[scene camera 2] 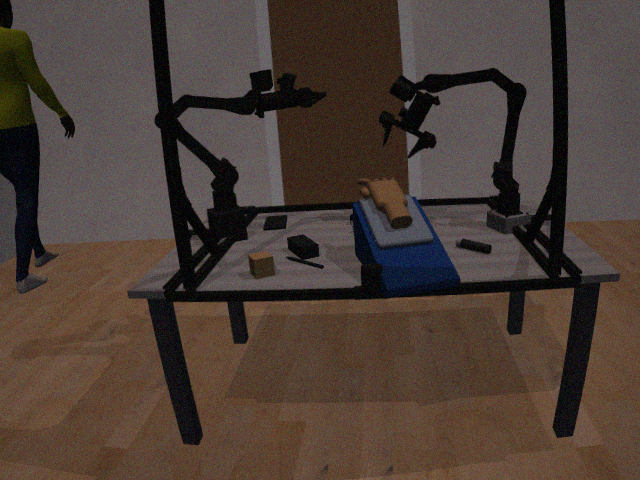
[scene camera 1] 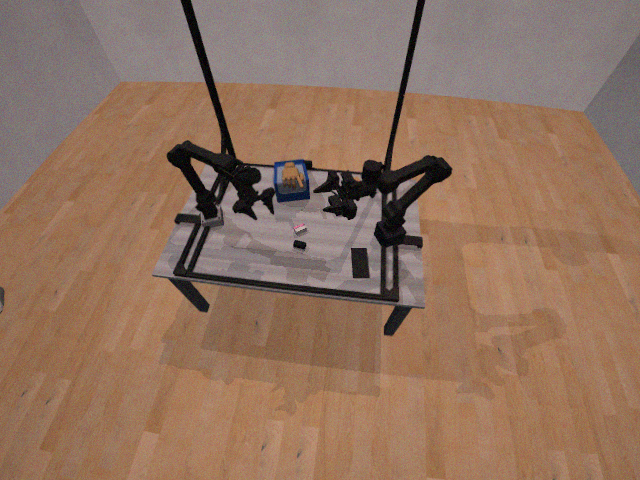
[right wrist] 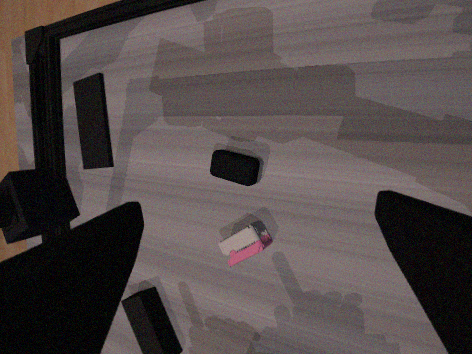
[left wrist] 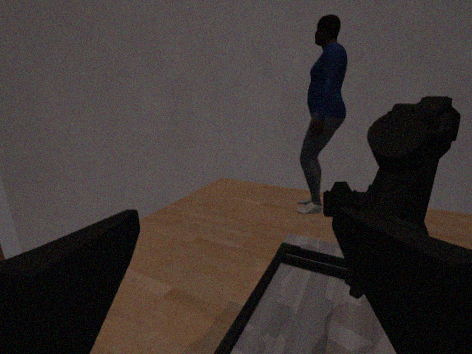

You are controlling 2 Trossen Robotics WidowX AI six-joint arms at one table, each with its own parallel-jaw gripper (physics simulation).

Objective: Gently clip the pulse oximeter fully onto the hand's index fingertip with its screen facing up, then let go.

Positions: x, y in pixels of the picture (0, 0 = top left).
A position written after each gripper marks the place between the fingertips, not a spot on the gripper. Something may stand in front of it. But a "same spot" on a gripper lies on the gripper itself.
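The left gripper shows in scene camera 2 (320, 94), and the right gripper is there too, in scene camera 2 (395, 151). You'd also find the left gripper in scene camera 1, along with the right gripper, which is in scene camera 1 (265, 216). The left wrist view has the left gripper and the right gripper in it. In the right wrist view you get the right gripper, but the left gripper is out of frame in the right wrist view. On the left gripper, (left wrist: 410, 279) and (scene camera 1: 325, 187) are the same spot. On the right gripper, (left wrist: 355, 291) and (right wrist: 136, 221) are the same spot too.
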